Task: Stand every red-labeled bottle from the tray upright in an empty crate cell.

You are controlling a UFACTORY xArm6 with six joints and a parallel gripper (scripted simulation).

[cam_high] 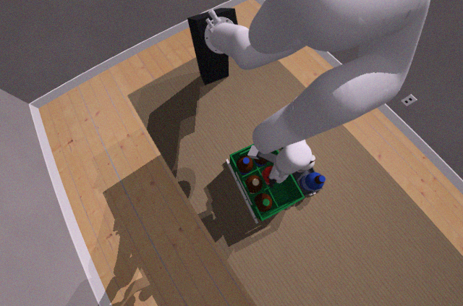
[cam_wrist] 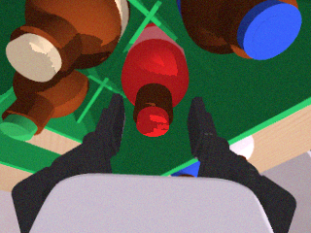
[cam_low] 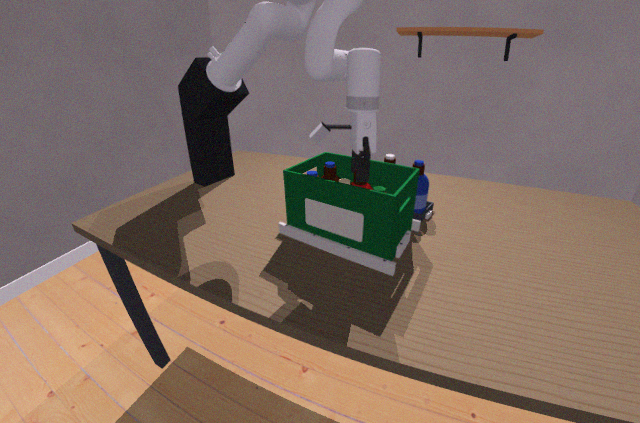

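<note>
My hand is 7 cm above the red-labeled bottle. Also, from my hand: green crate: 2 cm behind, 4 cm to the right, 8 cm below; white-labeled bottle: 12 cm ahead, 12 cm to the left, 7 cm below; blue-labeled bottle: 18 cm ahead, 6 cm to the left, 7 cm below.
</note>
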